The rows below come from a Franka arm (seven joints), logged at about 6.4 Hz.
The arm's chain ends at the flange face. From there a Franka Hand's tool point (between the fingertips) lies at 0.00 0.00 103.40 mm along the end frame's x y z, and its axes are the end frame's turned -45 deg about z.
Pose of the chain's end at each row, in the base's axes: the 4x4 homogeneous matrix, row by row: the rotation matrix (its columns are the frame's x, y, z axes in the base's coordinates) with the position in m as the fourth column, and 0 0 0 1 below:
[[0.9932, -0.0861, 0.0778, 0.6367], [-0.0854, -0.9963, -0.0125, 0.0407], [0.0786, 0.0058, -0.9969, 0.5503], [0, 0, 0, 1]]
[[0.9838, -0.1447, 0.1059, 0.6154], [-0.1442, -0.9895, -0.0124, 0.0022], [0.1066, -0.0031, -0.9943, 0.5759], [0, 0, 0, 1]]
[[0.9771, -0.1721, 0.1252, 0.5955], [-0.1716, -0.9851, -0.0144, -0.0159], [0.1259, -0.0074, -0.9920, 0.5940], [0, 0, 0, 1]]
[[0.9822, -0.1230, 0.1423, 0.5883], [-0.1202, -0.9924, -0.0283, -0.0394], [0.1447, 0.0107, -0.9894, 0.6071], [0, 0, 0, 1]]
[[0.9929, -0.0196, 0.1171, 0.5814], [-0.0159, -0.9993, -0.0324, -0.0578], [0.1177, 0.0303, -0.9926, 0.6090], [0, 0, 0, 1]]
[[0.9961, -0.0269, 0.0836, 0.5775], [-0.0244, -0.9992, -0.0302, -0.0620], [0.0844, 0.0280, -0.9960, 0.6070], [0, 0, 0, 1]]
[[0.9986, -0.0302, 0.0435, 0.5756], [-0.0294, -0.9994, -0.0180, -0.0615], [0.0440, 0.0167, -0.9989, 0.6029], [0, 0, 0, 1]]
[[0.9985, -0.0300, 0.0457, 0.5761], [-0.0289, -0.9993, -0.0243, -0.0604], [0.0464, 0.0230, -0.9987, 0.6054], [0, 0, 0, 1]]
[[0.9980, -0.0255, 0.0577, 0.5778], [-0.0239, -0.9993, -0.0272, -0.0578], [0.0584, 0.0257, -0.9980, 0.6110], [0, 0, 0, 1]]
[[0.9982, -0.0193, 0.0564, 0.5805], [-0.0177, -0.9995, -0.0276, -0.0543], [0.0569, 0.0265, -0.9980, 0.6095], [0, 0, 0, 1]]
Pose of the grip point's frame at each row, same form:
[[0.7632, 0.6414, 0.0778, 0.6447], [0.6441, -0.7649, -0.0125, 0.0394], [0.0515, 0.0597, -0.9969, 0.4472], [0, 0, 0, 1]]
[[0.7980, 0.5933, 0.1059, 0.6264], [0.5977, -0.8016, -0.0124, 0.0009], [0.0776, 0.0732, -0.9943, 0.4731], [0, 0, 0, 1]]
[[0.8126, 0.5692, 0.1252, 0.6084], [0.5752, -0.8179, -0.0144, -0.0174], [0.0943, 0.0838, -0.9920, 0.4914], [0, 0, 0, 1]]
[[0.7815, 0.6075, 0.1423, 0.6030], [0.6167, -0.7867, -0.0283, -0.0423], [0.0948, 0.1099, -0.9894, 0.5048], [0, 0, 0, 1]]
[[0.7159, 0.6882, 0.1171, 0.5935], [0.6954, -0.7179, -0.0324, -0.0612], [0.0618, 0.1047, -0.9926, 0.5064], [0, 0, 0, 1]]
[[0.7234, 0.6853, 0.0836, 0.5861], [0.6893, -0.7238, -0.0302, -0.0651], [0.0399, 0.0795, -0.9960, 0.5040], [0, 0, 0, 1]]
[[0.7275, 0.6848, 0.0435, 0.5801], [0.6859, -0.7275, -0.0180, -0.0634], [0.0193, 0.0429, -0.9989, 0.4996], [0, 0, 0, 1]]
[[0.7273, 0.6848, 0.0457, 0.5808], [0.6862, -0.7270, -0.0243, -0.0629], [0.0165, 0.0491, -0.9987, 0.5021], [0, 0, 0, 1]]
[[0.7237, 0.6877, 0.0577, 0.5838], [0.6897, -0.7235, -0.0272, -0.0606], [0.0231, 0.0595, -0.9980, 0.5078], [0, 0, 0, 1]]
[[0.7195, 0.6922, 0.0564, 0.5863], [0.6942, -0.7193, -0.0276, -0.0572], [0.0215, 0.0590, -0.9980, 0.5063], [0, 0, 0, 1]]

